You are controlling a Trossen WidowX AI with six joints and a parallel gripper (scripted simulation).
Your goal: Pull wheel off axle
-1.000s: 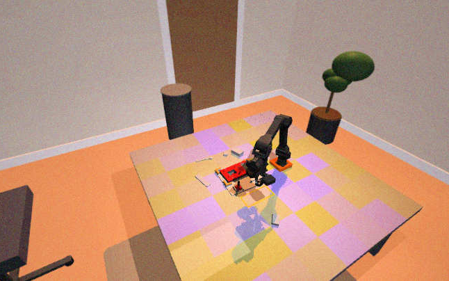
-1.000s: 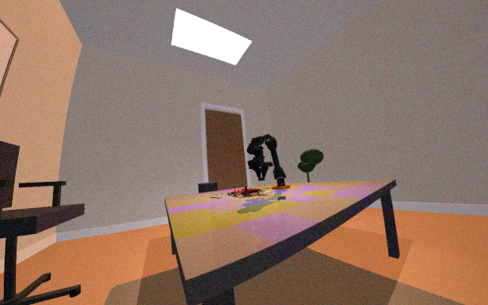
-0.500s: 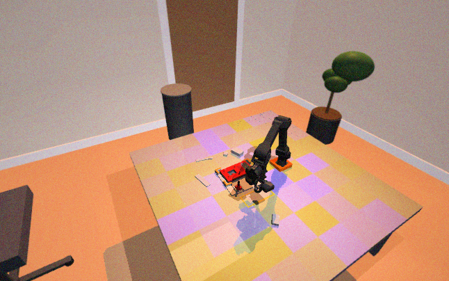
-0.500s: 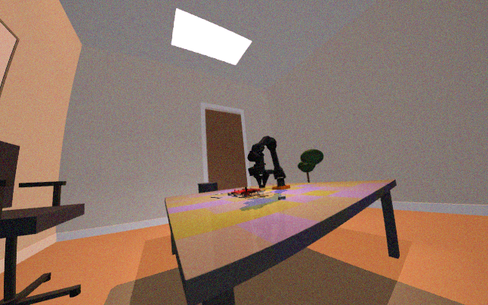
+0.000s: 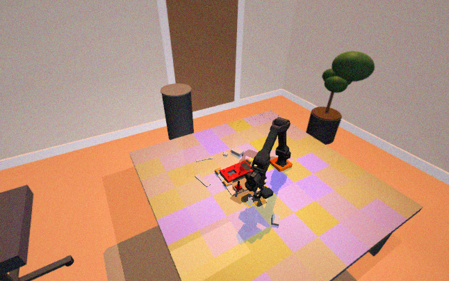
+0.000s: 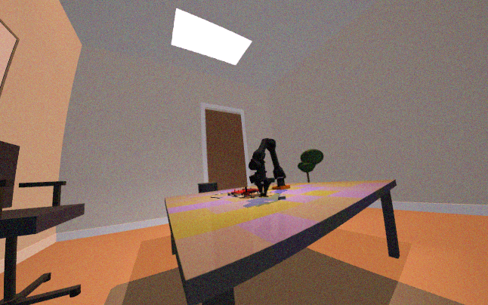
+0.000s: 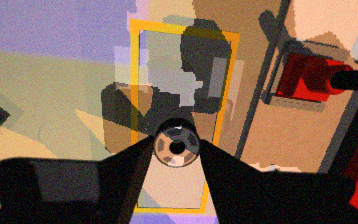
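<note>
My gripper tip is right at the wheel.
</note>
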